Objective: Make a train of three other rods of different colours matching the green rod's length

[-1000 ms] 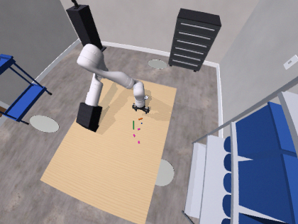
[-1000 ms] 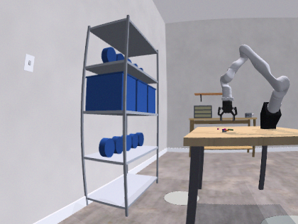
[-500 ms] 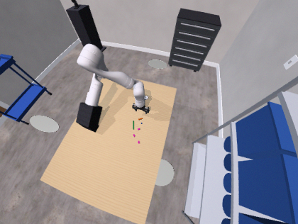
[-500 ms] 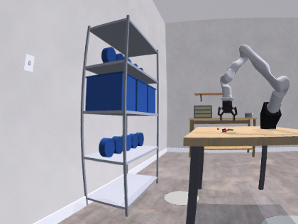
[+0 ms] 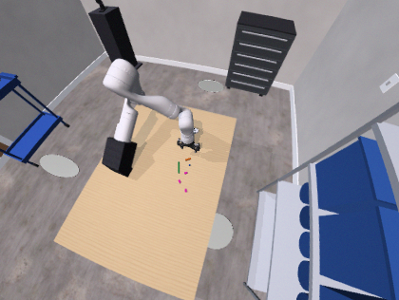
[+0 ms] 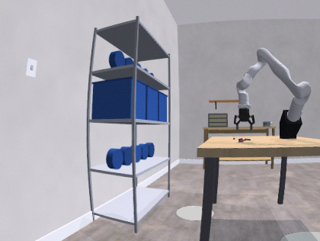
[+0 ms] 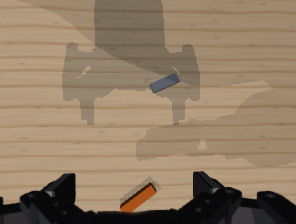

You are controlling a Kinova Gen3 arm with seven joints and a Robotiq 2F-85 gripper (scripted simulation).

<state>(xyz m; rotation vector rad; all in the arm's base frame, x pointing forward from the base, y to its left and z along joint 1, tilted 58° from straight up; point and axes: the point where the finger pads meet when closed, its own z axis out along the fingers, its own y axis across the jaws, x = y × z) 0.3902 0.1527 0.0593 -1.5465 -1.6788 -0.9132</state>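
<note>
Now: the small blue rod 30 mm ahead of my hand, 80 mm to the right of it and 70 mm below it. Also, from my hand: grey rod: 20 mm ahead, 90 mm to the left, 70 mm below; then green rod: 30 mm behind, 120 mm to the right, 70 mm below; then orange rod: 10 mm ahead, 40 mm to the right, 70 mm below.
</note>
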